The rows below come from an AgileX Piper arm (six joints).
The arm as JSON. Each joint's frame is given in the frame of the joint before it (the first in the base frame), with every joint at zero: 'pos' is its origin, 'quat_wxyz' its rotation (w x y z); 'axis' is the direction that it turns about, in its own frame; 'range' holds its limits. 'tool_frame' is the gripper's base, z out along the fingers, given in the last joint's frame.
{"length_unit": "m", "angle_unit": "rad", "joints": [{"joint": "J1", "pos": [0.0, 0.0, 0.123], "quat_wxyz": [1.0, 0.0, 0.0, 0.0], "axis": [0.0, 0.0, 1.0], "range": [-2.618, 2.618]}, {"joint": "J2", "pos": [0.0, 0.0, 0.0], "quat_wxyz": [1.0, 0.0, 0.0, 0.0], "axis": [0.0, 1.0, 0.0], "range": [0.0, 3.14]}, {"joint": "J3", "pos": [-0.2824, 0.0, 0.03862], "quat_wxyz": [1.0, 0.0, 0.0, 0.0], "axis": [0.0, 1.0, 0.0], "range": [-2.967, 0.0]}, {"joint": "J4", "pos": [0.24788, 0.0, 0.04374], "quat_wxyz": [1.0, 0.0, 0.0, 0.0], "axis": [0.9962, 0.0, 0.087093], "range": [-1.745, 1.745]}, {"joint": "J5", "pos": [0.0, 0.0, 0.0], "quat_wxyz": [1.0, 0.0, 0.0, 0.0], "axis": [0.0, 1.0, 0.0], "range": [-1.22, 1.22]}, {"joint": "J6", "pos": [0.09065, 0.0, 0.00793], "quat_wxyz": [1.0, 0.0, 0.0, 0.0], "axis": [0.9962, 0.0, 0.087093], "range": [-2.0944, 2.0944]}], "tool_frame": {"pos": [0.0, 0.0, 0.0], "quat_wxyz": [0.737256, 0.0, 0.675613, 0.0]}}
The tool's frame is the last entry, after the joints.
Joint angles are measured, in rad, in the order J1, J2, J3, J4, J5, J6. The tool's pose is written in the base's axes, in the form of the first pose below.
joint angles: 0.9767 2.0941 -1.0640 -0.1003 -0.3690 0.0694
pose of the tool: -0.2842 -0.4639 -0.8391 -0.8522 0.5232 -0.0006 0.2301 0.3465 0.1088
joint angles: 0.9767 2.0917 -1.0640 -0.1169 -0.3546 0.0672
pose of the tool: -0.2743 -0.4819 -0.8322 -0.8593 0.5114 -0.0129 0.2294 0.3461 0.1087
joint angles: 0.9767 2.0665 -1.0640 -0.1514 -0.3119 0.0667
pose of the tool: -0.2525 -0.5119 -0.8211 -0.8712 0.4895 -0.0373 0.2278 0.3448 0.1158
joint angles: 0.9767 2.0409 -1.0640 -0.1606 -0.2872 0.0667
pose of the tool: -0.2435 -0.5163 -0.8210 -0.8732 0.4851 -0.0461 0.2272 0.3437 0.1245
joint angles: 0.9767 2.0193 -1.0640 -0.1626 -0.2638 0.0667
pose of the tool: -0.2418 -0.5190 -0.8198 -0.8727 0.4857 -0.0501 0.2267 0.3425 0.1317
